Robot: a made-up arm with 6 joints.
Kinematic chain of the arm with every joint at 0, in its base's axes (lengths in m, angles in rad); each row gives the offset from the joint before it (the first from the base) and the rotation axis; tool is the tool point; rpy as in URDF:
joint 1: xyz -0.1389 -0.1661 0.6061 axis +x
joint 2: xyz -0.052 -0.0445 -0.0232 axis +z
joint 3: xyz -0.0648 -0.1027 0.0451 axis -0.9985 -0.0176 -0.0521
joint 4: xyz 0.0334 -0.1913 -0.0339 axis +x
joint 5: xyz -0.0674 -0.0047 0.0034 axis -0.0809 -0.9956 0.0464
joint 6: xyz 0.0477 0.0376 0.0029 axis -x
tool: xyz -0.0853 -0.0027 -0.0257 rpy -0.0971 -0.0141 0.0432
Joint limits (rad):
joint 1: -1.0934..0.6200
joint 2: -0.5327..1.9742
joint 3: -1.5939..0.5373
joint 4: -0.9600..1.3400
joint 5: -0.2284..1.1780
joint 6: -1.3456..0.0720
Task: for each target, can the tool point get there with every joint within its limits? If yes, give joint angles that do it. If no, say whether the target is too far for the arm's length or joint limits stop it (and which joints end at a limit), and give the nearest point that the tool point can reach.
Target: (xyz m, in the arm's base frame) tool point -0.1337 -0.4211 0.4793
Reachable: yes | joints 0.0908 0.7764 -0.4826 0.0815 0.7401 -0.8346
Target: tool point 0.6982 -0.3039 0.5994
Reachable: no: too far | nearest point 0.1533 -0.2491 0.6021 | short by 0.548 m
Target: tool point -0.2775 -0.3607 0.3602
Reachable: yes | joints 0.4093 0.1171 -0.5064 -0.7455 0.7137 -0.7252
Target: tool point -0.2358 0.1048 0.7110
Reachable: no: joint limits stop it (at a limit: joint 1, joint 2, joint 3, joint 6) | nearest point -0.2942 -0.0705 0.4882 | short by 0.289 m
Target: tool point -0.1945 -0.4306 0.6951
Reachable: yes | joints -0.8792 0.7542 -1.0227 -0.3344 -0.0888 -0.3142
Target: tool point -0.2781 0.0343 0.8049
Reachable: no: joint limits stop it (at a limit: joint 1, joint 2, joint 3, joint 4, joint 5, joint 6) | nearest point -0.3980 -0.1572 0.8081 | short by 0.226 m
